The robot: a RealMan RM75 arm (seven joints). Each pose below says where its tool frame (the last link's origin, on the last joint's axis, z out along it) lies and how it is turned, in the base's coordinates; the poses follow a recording.
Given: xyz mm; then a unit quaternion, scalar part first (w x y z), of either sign.
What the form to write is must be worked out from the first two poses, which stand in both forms.
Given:
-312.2 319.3 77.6 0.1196 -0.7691 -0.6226 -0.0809
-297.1 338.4 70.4 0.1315 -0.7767 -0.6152 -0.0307
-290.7 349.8 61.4 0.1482 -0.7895 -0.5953 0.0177
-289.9 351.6 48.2 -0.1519 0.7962 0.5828 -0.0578
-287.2 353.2 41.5 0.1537 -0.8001 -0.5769 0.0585
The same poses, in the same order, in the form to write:
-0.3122 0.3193 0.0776 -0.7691 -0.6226 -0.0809 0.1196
-0.2971 0.3384 0.0704 -0.7767 -0.6152 -0.0307 0.1315
-0.2907 0.3498 0.0614 -0.7895 -0.5953 0.0177 0.1482
-0.2899 0.3516 0.0482 -0.7962 -0.5828 0.0578 0.1519
-0.2872 0.3532 0.0415 -0.8001 -0.5769 0.0585 0.1537

